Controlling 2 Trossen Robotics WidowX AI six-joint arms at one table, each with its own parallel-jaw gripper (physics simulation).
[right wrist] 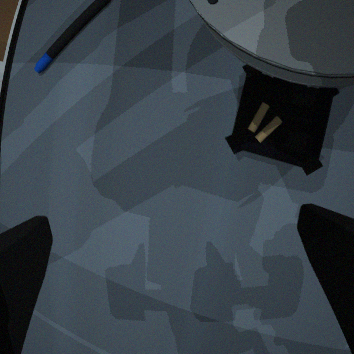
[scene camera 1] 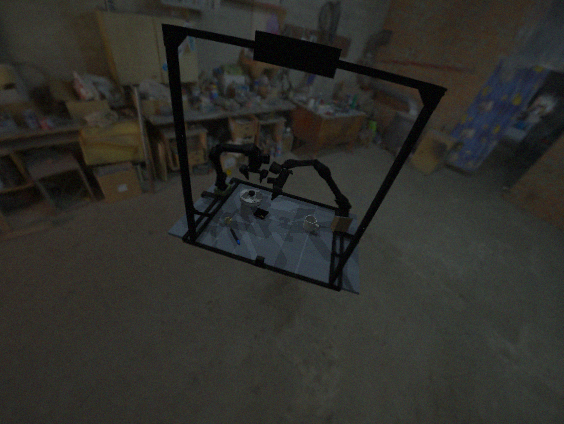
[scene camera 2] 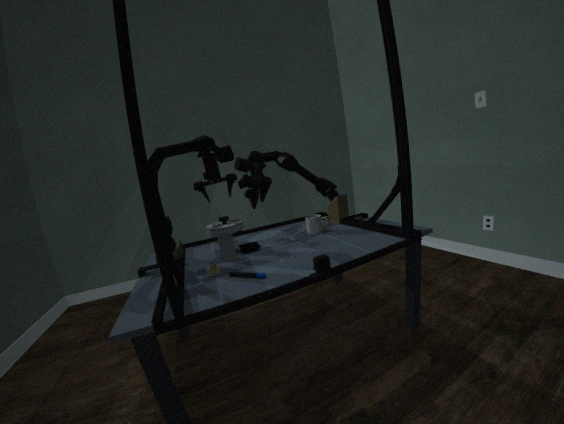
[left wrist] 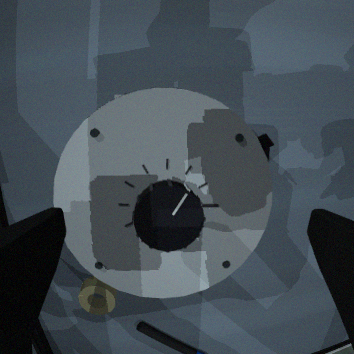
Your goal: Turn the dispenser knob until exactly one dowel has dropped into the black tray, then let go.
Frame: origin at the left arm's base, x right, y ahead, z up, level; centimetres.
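Where they show: left gripper, fingertip midpoint: (scene camera 1: 254,181) (scene camera 2: 220,200) (left wrist: 190,222); right gripper, fingertip midpoint: (right wrist: 175,224) (scene camera 1: 271,198) (scene camera 2: 258,205); left arm's base, link origin: (scene camera 1: 222,186); right arm's base, link origin: (scene camera 1: 343,216) (scene camera 2: 336,199).
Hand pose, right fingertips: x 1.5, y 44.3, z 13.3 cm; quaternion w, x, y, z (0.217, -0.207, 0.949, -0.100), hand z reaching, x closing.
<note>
Each offset is from my right fingertips to the top centre of the thing. "pt": to the spot under its first point.
The dispenser {dx +0.7, dy -15.8, dz -5.4 cm} (scene camera 1: 250,200) (scene camera 2: 225,229) (left wrist: 125,150) (right wrist: 270,30) is a pale round disc on a stand. Its black knob {dx +0.7, dy -15.8, dz -2.7 cm} (scene camera 1: 251,193) (scene camera 2: 223,219) (left wrist: 165,230) has a white pointer line aimed at the upper right in the left wrist view. The black tray {dx -1.0, dy -7.0, dz -17.7 cm} (scene camera 1: 260,214) (scene camera 2: 249,247) (right wrist: 300,125) sits on the table beside the dispenser; two tan dowels lie in it, one dowel {dx +1.1, dy -5.9, dz -19.1 cm} (right wrist: 259,117) beside the other dowel {dx -0.3, dy -5.3, dz -19.1 cm} (right wrist: 269,129). My left gripper (scene camera 1: 254,178) (scene camera 2: 219,199) (left wrist: 190,222) is open and empty above the knob, apart from it. My right gripper (scene camera 2: 258,203) (right wrist: 175,224) is open and empty, raised above the table.
A yellowish ring {dx +19.5, dy -19.9, dz -17.6 cm} (scene camera 1: 228,220) (scene camera 2: 213,270) (left wrist: 86,301) and a dark marker with a blue end {dx +27.5, dy -7.1, dz -18.5 cm} (scene camera 1: 233,234) (scene camera 2: 242,274) (right wrist: 75,30) lie near the dispenser. A white mug {pt dx -9.3, dy +27.6, dz -12.3 cm} (scene camera 1: 309,223) (scene camera 2: 313,225) and a wooden block (scene camera 1: 342,224) (scene camera 2: 338,210) stand farther right. A black frame (scene camera 1: 180,125) surrounds the table.
</note>
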